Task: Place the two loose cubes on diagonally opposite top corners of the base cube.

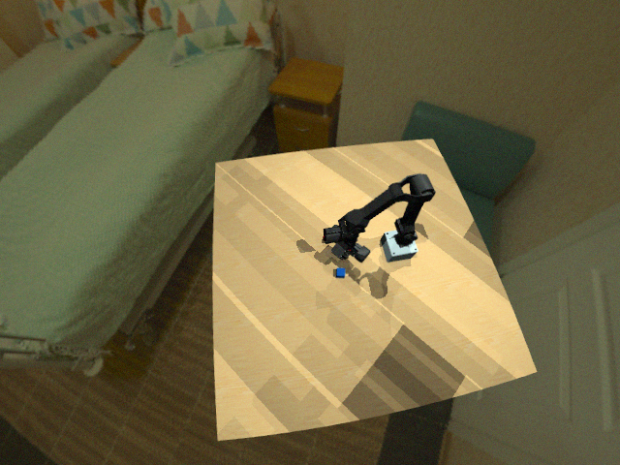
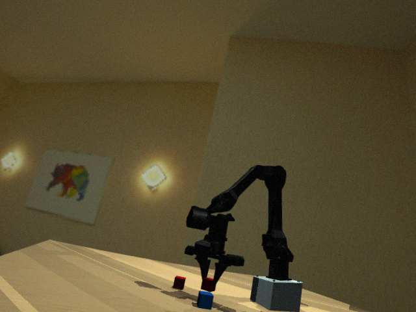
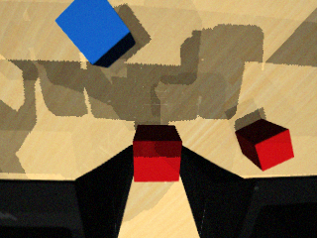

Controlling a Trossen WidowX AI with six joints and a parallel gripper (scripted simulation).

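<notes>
Now: gripper tip 60 mm short of the blue base cube, 80 mm to the right of it and 20 mm above it.
</notes>
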